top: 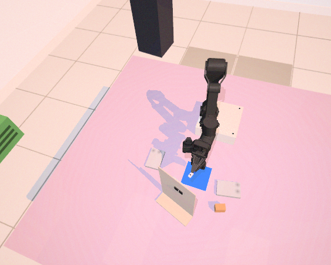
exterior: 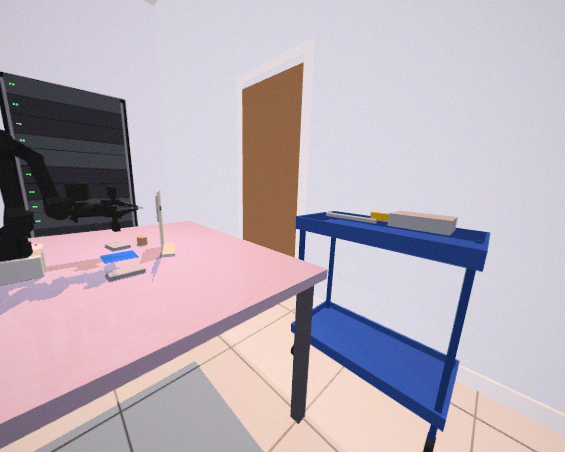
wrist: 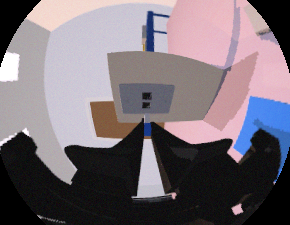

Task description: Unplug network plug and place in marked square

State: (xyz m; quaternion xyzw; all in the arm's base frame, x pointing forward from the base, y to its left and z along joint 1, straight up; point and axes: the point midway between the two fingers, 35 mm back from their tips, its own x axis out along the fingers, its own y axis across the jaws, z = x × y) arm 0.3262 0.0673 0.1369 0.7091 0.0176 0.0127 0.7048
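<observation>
The blue marked square lies 21 cm below my gripper tip, 9 cm behind it and 1 cm to the right of it. Round my gripper tip: upright panel (9 cm ahead, 8 cm below, 2 cm to the right); network plug (right at my gripper tip); small orange block (19 cm below, 15 cm to the left, 1 cm ahead).
</observation>
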